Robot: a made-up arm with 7 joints.
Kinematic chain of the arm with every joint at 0, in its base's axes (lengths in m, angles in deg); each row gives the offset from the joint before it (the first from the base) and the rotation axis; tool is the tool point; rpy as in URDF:
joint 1: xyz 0 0 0.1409 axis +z
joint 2: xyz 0 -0.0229 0.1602 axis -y
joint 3: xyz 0 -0.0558 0.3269 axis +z
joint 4: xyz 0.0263 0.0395 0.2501 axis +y
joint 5: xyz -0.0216 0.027 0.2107 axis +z
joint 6: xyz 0 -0.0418 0.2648 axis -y
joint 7: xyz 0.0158 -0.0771 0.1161 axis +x
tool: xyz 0 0 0 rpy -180 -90 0
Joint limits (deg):
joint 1: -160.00..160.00
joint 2: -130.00..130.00
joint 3: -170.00..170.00
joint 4: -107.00..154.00
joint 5: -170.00..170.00
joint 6: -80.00..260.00
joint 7: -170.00..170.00
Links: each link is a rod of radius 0.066 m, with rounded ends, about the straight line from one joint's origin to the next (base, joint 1, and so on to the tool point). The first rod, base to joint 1, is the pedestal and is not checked.
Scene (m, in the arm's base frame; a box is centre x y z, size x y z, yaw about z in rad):
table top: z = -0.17
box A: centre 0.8 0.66 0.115 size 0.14 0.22 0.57 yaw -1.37
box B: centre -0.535 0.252 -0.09 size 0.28 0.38 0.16 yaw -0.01
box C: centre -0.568 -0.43 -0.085 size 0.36 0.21 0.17 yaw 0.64
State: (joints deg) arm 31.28 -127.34 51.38 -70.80 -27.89 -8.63 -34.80
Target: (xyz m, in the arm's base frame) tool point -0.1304 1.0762 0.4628
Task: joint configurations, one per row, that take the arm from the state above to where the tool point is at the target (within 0.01 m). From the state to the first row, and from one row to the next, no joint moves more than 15 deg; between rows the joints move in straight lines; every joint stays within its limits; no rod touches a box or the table.
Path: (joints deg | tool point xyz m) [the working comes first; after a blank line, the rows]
Joints at the target: 112.08 -98.82 24.48 -38.76 -23.91 -6.53 -34.80
Straight joint move there: touches box A.

1: 43.82 -114.74 42.88 -73.95 -30.36 -13.04 -27.22 | 0.9068 0.1858 0.3402
2: 56.36 -102.13 34.38 -77.10 -32.83 -17.45 -19.65 | 0.7742 0.3704 0.5723
3: 70.29 -101.30 31.90 -67.52 -30.60 -14.72 -23.43 | 0.6635 0.6411 0.5629
4: 84.22 -100.48 29.43 -57.93 -28.37 -11.99 -27.22 | 0.4603 0.8682 0.5410
5: 98.15 -99.65 26.95 -48.35 -26.14 -9.26 -31.01 | 0.1853 1.0203 0.5075
6: 112.08 -98.82 24.48 -38.76 -23.91 -6.53 -34.80 | -0.1304 1.0762 0.4627

